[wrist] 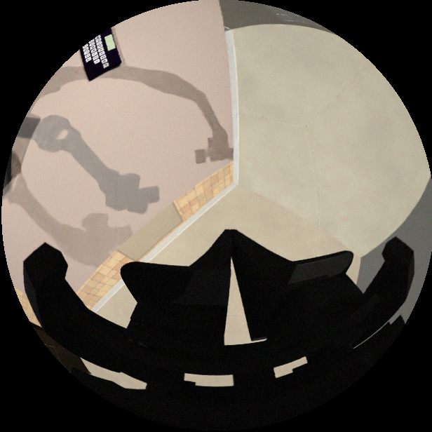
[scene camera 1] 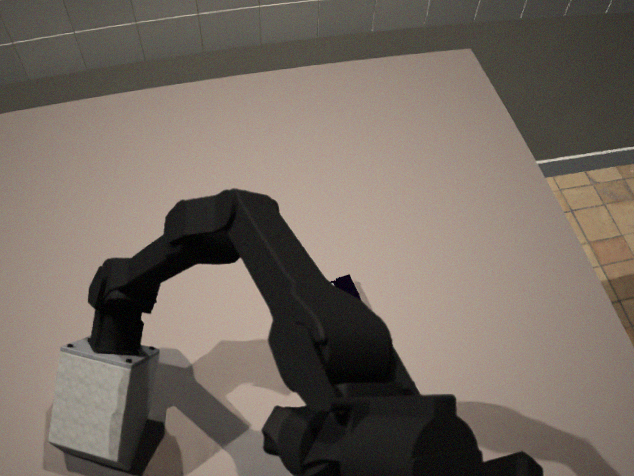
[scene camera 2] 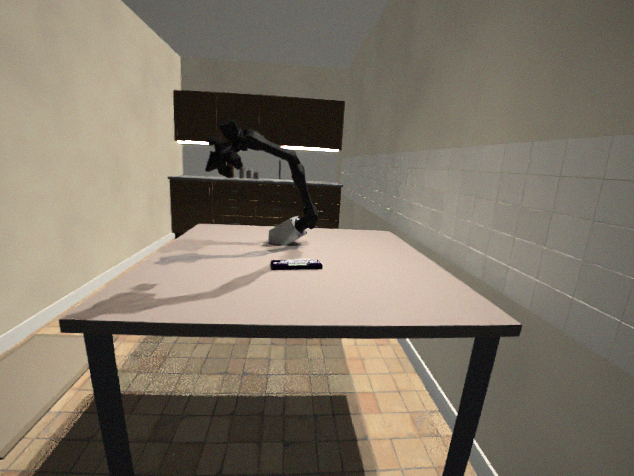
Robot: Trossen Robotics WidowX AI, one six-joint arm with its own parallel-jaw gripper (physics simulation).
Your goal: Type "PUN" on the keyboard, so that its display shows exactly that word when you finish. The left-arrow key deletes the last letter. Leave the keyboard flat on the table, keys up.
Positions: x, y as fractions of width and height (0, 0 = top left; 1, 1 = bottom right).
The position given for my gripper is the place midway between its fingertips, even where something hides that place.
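Note:
Scene camera 2 shows my gripper (scene camera 2: 0.33, 0.36). The wrist view also shows the gripper (wrist: 0.53, 0.54).

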